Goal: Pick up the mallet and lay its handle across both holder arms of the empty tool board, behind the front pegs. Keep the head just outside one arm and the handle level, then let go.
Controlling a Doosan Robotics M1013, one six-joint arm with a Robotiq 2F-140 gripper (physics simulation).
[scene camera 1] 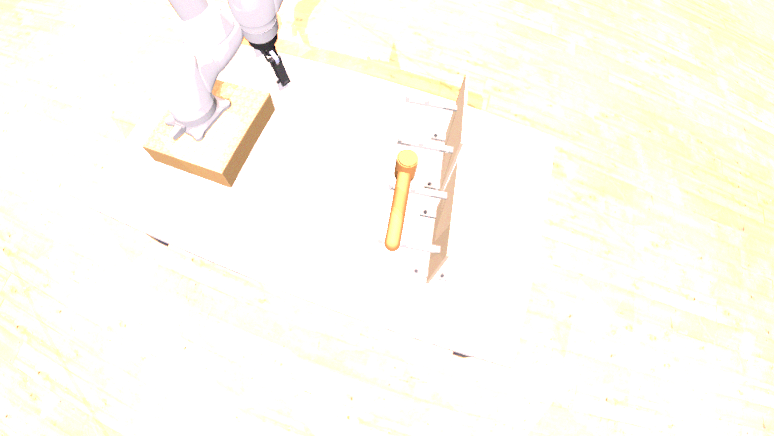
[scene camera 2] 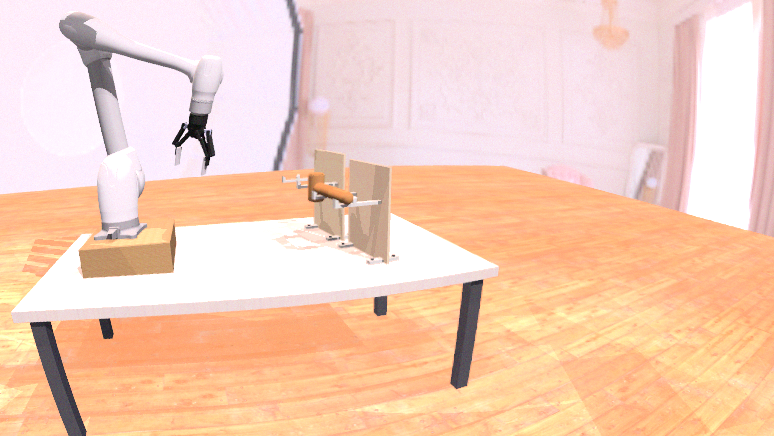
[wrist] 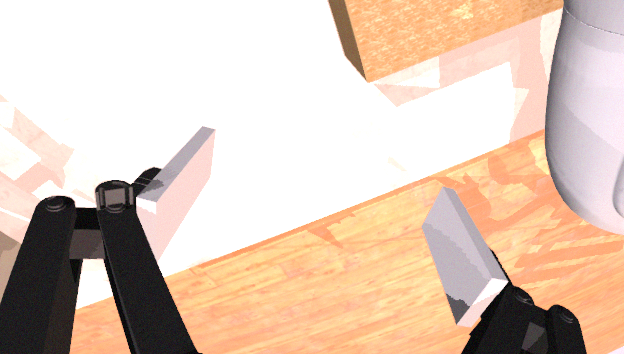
My gripper is open, with nothing in its grasp. I also see an orange mallet.
My gripper shows as well in scene camera 1 and in the wrist view.
